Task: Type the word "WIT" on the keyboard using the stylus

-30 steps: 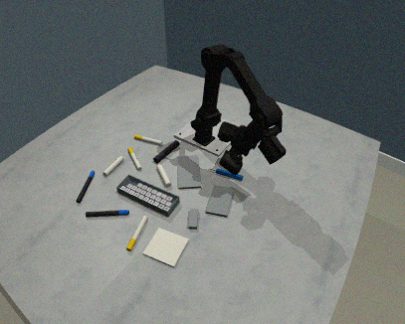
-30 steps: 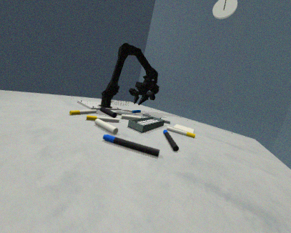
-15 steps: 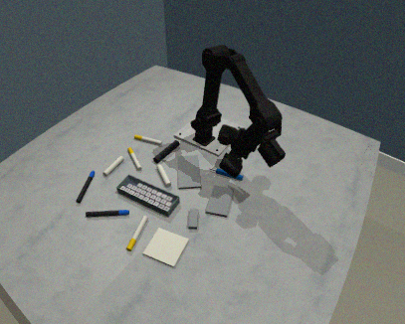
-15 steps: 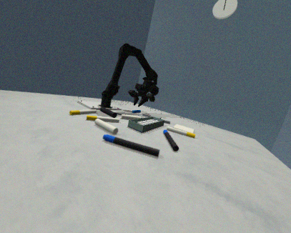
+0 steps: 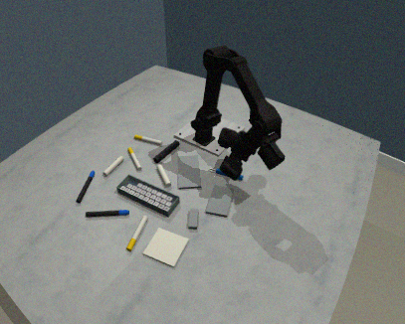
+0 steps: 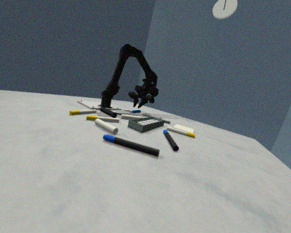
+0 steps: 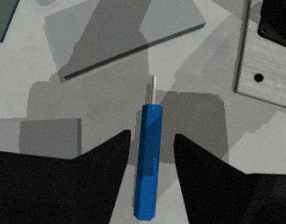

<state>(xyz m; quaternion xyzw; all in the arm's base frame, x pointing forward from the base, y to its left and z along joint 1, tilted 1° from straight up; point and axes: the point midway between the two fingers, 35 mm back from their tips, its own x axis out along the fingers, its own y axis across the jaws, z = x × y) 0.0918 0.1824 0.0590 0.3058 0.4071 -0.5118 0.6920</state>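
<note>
The blue stylus lies 3 cm below my gripper tip and 1 cm to the right of it. Round my gripper tip: white pad 33 cm ahead, 5 cm to the left, 3 cm below; then thin grey tip 5 cm to the right, 3 cm below, 1 cm ahead; then small grey block 21 cm ahead, 4 cm to the left, 3 cm below.
</note>
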